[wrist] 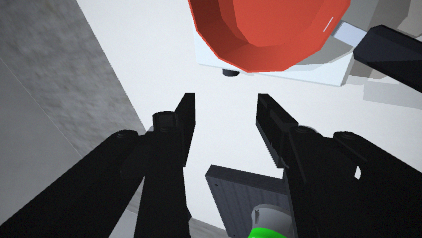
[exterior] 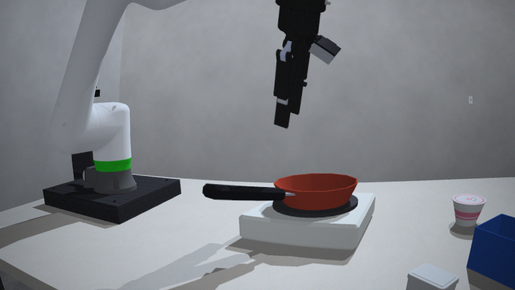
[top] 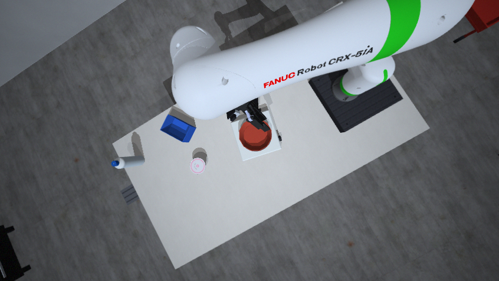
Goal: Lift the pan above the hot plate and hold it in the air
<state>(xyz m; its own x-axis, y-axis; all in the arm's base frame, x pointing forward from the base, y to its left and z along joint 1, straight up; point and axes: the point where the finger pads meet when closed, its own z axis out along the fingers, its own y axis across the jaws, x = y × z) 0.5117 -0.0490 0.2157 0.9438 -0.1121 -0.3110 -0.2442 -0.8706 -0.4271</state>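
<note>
Right now my hand is 17 cm above the red pan, 3 cm to the left of it and 2 cm short of it. The rest, counted from my hand: small white box 28 cm to the right, 27 cm ahead, 24 cm below; pink-striped cup 44 cm ahead, 22 cm below; white hot plate 23 cm below, 4 cm ahead, 2 cm to the left.
</note>
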